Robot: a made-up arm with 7 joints.
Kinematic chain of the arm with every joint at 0, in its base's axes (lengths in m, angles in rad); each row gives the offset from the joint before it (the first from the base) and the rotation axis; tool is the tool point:
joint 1: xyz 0 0 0.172 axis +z
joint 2: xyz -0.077 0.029 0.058 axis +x
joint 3: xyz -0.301 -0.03 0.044 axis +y
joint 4: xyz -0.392 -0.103 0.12 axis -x
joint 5: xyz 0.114 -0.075 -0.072 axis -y
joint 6: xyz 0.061 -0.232 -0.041 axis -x
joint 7: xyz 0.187 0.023 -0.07 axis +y
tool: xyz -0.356 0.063 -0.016
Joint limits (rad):
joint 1: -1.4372..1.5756
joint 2: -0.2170..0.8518
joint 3: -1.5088..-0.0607
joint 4: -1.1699..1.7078
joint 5: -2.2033..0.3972
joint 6: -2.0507..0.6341
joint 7: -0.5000..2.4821
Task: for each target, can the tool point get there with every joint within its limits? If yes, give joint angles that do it. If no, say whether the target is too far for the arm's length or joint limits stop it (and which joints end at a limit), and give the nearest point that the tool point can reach.
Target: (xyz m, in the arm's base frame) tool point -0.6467 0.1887 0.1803
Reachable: yes | joints -0.6470 0.5081 -1.1960 1.0607 -0.9428 0.1847 1.2235
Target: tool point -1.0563 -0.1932 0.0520
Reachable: yes | joints -0.2475 0.5888 -1.1202 1.1001 -0.7002 -1.6769 1.1624
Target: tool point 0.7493 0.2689 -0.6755
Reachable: no: joint limits stop it (at a limit: joint 1, joint 2, joint 5, joint 6, joint 7) | nearest point 0.4619 0.2987 -0.4093 | short by 0.393 m
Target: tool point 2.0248 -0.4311 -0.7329
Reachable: no: too far | nearest point 0.8669 -0.4768 -0.1894 | short by 1.280 m
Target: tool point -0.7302 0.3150 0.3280
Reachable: yes | joints -0.9344 0.6978 -0.3107 0.6173 -0.0011 -0.1673 1.1155
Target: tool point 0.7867 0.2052 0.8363
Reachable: no: joint limits stop it (at a limit: joint 1, joint 3, joint 6, joint 7) | nearest point 0.5696 -0.1755 0.6738 | short by 0.467 m
